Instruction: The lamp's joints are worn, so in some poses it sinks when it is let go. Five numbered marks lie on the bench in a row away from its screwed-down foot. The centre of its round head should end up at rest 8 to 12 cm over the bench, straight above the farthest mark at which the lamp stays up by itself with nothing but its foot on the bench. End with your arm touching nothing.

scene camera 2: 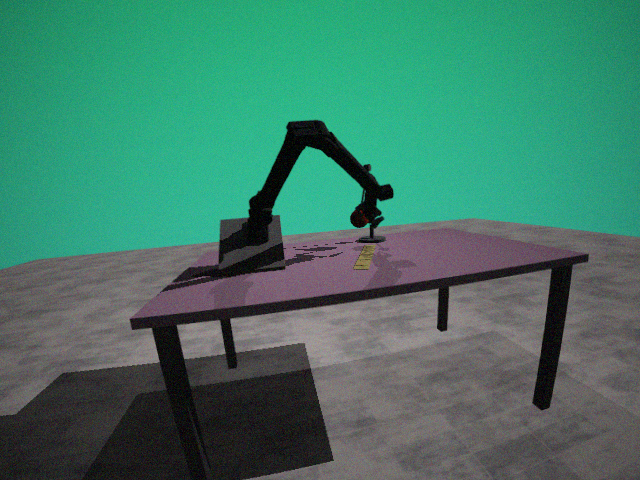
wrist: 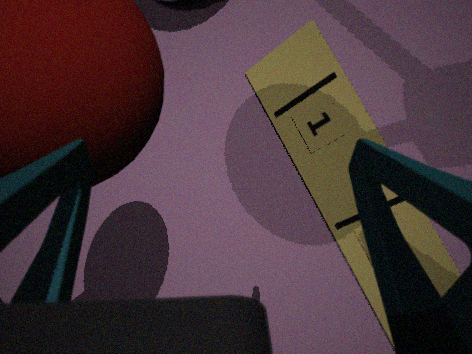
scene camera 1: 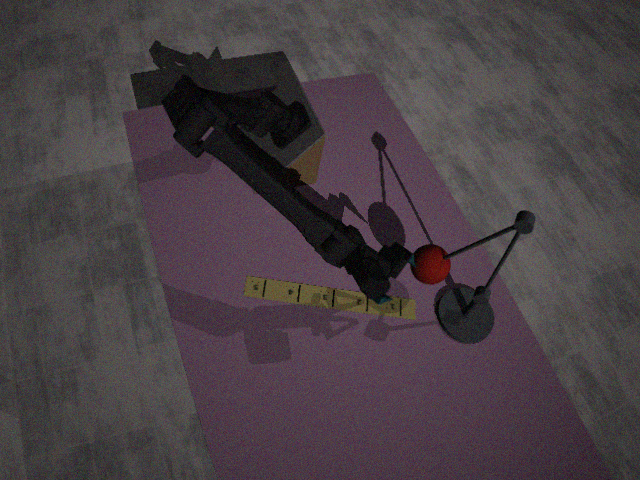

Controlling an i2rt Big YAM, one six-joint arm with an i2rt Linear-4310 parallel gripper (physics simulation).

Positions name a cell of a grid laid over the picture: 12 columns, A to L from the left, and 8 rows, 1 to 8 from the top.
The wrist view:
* my gripper: F4
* lamp rod: C2
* yellow numbered strip: I3
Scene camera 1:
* my gripper: H5
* lamp rod: I5
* yellow numbered strip: E5
